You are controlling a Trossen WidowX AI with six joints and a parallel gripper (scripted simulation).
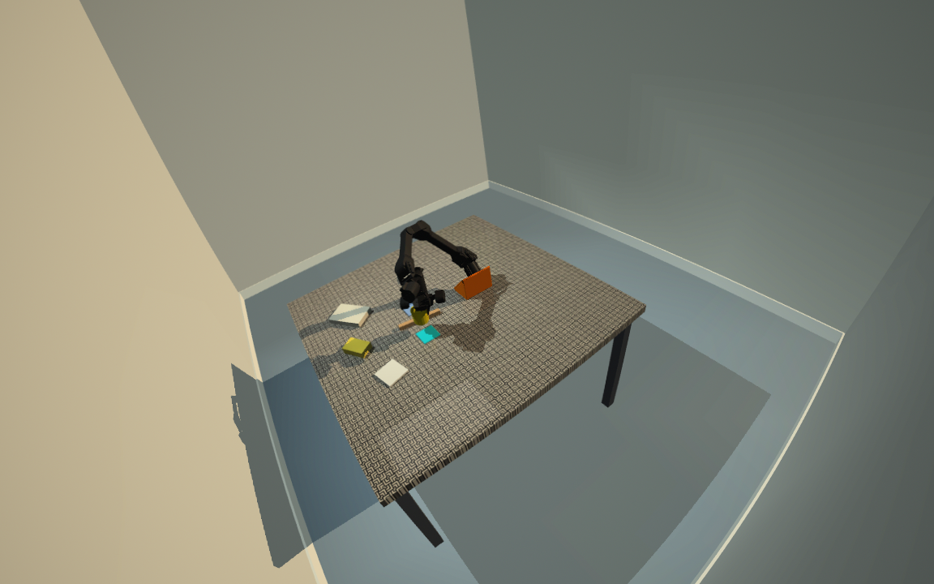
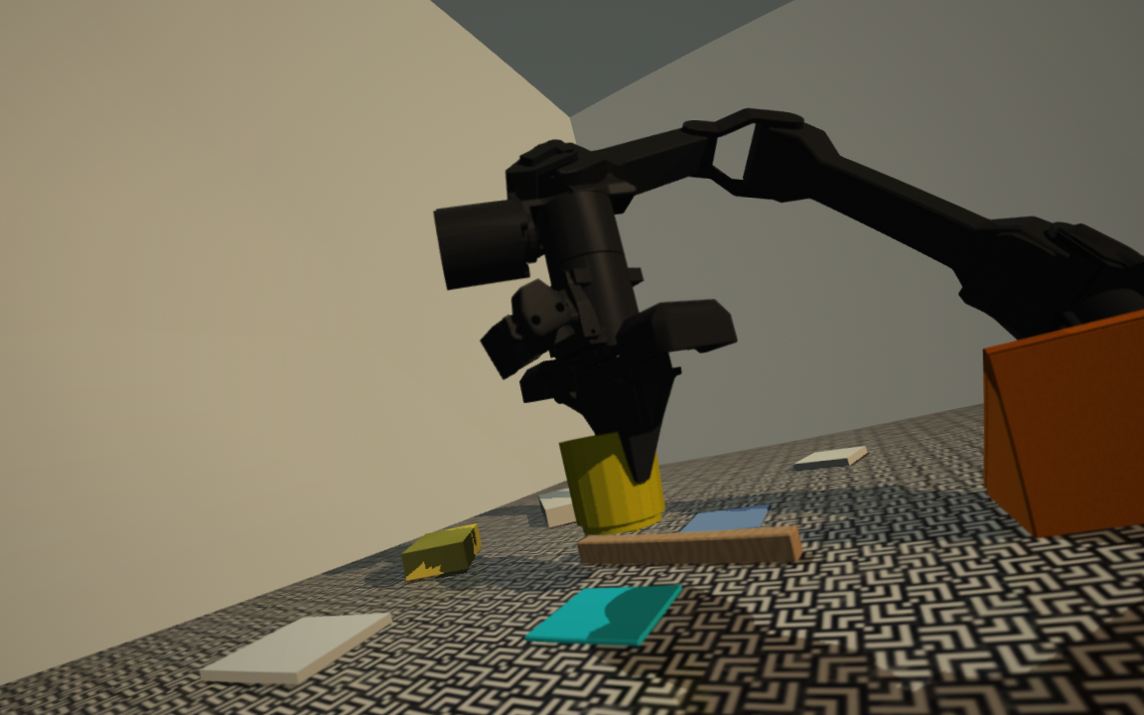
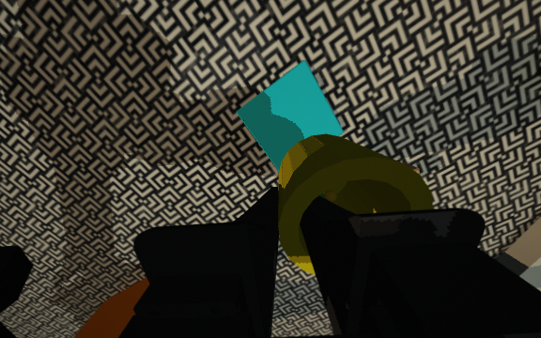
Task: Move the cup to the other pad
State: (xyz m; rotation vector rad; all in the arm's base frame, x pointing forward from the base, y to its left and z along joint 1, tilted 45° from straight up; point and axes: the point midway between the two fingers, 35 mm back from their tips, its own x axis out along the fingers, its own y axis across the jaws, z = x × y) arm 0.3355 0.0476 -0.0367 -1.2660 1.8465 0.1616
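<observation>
My gripper tip is 9 cm above the cyan pad, 3 cm short of it and 2 cm to the right of it. Also, from my gripper tip: blue marble (2 cm to the right, 2 cm below, 1 cm ahead); then yellow cup (2 cm to the right, 2 cm ahead); then wooden bar (8 cm to the right, 8 cm below, 1 cm ahead).
</observation>
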